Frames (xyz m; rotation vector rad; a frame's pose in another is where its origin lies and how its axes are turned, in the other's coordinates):
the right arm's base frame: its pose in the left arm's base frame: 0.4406 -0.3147 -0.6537 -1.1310 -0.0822 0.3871
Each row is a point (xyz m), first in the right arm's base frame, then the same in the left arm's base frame.
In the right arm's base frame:
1: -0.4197 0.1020 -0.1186
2: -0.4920 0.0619 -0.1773
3: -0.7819 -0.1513 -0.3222
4: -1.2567 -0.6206 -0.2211
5: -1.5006 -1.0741 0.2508
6: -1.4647 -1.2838 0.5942
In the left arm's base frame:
1: 0.0541 -0.5234 -0.7413
2: 0.0124 -0.6137 -0.7213
3: -0.1647 -0.9164 -0.5555
4: -0.5107 -1.1636 -0.0311
5: -0.7416 -1.0053 0.6088
6: -0.7423 -0.7729 0.9392

